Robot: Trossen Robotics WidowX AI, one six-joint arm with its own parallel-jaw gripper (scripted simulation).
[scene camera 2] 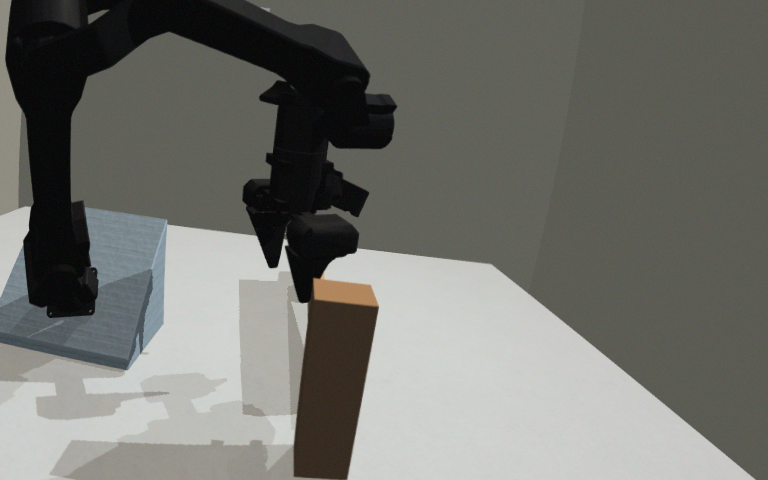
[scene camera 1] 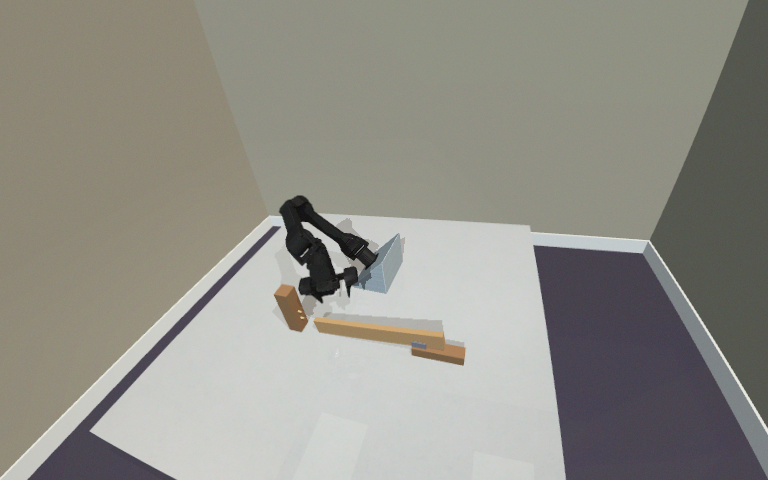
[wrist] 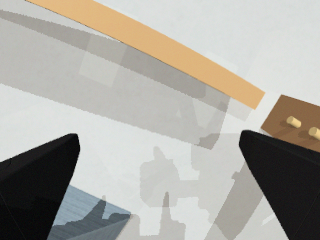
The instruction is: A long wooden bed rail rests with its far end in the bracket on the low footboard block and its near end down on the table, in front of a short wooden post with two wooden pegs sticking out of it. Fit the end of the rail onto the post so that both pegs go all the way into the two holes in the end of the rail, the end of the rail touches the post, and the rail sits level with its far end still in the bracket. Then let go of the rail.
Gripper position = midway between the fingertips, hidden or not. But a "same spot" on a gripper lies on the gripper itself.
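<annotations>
I see my gripper in scene camera 2 [287, 283], and scene camera 1 and the wrist view show it as well. On my gripper, [wrist: 42, 174] and [scene camera 1: 347, 291] are the same spot.
</annotations>
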